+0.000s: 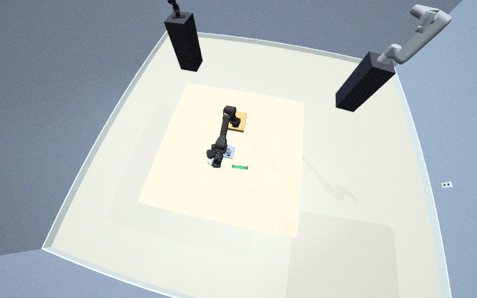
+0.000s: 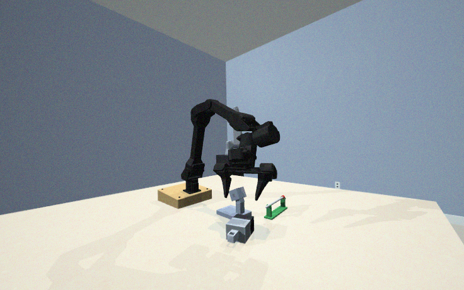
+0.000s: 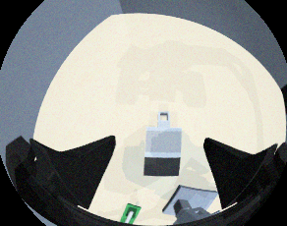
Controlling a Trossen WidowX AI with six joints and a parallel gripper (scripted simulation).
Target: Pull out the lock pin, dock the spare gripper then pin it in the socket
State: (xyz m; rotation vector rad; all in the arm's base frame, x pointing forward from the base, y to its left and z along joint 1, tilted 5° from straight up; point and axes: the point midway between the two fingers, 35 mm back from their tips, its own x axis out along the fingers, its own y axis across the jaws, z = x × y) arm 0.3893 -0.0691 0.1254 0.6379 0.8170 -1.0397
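Now: the spare gripper 10 mm behind my gripper tip and 90 mm below it. Round my gripper tip: green cradle (30 mm behind, 230 mm to the left, 90 mm below); then grey mount (130 mm behind, 110 mm to the left, 60 mm below).
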